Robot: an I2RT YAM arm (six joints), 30 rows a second.
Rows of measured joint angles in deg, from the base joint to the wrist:
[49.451 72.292 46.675 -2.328 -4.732 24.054]
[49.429 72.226 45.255 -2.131 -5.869 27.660]
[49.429 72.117 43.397 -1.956 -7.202 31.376]
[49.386 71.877 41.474 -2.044 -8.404 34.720]
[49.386 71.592 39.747 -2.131 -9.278 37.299]
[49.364 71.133 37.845 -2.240 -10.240 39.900]
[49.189 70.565 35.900 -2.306 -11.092 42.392]
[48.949 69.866 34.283 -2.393 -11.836 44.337]
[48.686 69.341 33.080 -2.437 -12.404 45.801]
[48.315 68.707 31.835 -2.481 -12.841 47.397]
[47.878 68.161 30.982 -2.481 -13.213 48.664]
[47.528 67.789 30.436 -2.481 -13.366 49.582]
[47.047 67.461 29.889 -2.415 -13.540 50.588]
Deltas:
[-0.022 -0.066 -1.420 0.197 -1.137 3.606]
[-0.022 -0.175 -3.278 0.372 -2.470 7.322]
[-0.065 -0.415 -5.201 0.284 -3.672 10.666]
[-0.065 -0.700 -6.928 0.197 -4.546 13.245]
[-0.087 -1.159 -8.830 0.088 -5.508 15.846]
[-0.262 -1.727 -10.775 0.022 -6.360 18.338]
[-0.502 -2.426 -12.392 -0.065 -7.104 20.283]
[-0.765 -2.951 -13.595 -0.109 -7.672 21.747]
[-1.136 -3.585 -14.840 -0.153 -8.109 23.343]
[-1.573 -4.131 -15.693 -0.153 -8.481 24.610]
[-1.923 -4.503 -16.239 -0.153 -8.634 25.528]
[-2.404 -4.831 -16.786 -0.087 -8.808 26.534]

